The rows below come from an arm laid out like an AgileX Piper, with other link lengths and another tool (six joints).
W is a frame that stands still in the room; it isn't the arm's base.
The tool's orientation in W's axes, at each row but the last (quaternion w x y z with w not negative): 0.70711, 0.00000, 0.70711, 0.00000; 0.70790, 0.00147, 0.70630, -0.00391; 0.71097, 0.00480, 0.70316, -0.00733; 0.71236, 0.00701, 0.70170, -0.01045; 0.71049, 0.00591, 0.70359, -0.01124; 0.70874, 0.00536, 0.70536, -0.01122; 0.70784, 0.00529, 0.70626, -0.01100; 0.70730, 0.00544, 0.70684, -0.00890; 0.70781, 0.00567, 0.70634, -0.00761; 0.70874, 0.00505, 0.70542, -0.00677; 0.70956, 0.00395, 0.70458, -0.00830; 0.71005, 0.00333, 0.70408, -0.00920; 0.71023, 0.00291, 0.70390, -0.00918
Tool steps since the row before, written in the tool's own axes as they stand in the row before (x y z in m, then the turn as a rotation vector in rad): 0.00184, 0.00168, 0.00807, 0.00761, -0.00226, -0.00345; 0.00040, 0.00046, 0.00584, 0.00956, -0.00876, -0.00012; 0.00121, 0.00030, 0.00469, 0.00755, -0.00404, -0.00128; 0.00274, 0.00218, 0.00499, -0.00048, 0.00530, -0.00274; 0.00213, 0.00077, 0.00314, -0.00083, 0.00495, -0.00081; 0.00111, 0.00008, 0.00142, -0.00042, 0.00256, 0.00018; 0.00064, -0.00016, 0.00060, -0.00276, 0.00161, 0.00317; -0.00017, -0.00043, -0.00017, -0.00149, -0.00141, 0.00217; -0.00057, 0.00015, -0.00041, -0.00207, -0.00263, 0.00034; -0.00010, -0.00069, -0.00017, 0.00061, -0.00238, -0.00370; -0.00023, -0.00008, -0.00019, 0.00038, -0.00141, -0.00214; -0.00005, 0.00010, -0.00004, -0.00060, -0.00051, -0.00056; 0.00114, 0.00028, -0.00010, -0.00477, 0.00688, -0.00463
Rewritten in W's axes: 0.00807, 0.00168, -0.00184, -0.00345, -0.00226, -0.00761; 0.00584, 0.00041, -0.00039, -0.00017, -0.00879, -0.00953; 0.00471, 0.00022, -0.00116, -0.00127, -0.00405, -0.00755; 0.00508, 0.00204, -0.00267, -0.00262, 0.00537, 0.00041; 0.00318, 0.00068, -0.00210, -0.00070, 0.00497, 0.00079; 0.00143, 0.00004, -0.00110, 0.00024, 0.00256, 0.00040; 0.00060, -0.00018, -0.00064, 0.00320, 0.00156, 0.00275; -0.00018, -0.00043, 0.00017, 0.00214, -0.00145, 0.00150; -0.00041, 0.00016, 0.00057, 0.00029, -0.00263, 0.00208; -0.00018, -0.00069, 0.00010, -0.00374, -0.00232, -0.00062; -0.00019, -0.00008, 0.00023, -0.00216, -0.00138, -0.00039; -0.00004, 0.00010, 0.00005, -0.00057, -0.00049, 0.00060; -0.00009, 0.00027, -0.00114, -0.00455, 0.00700, 0.00467
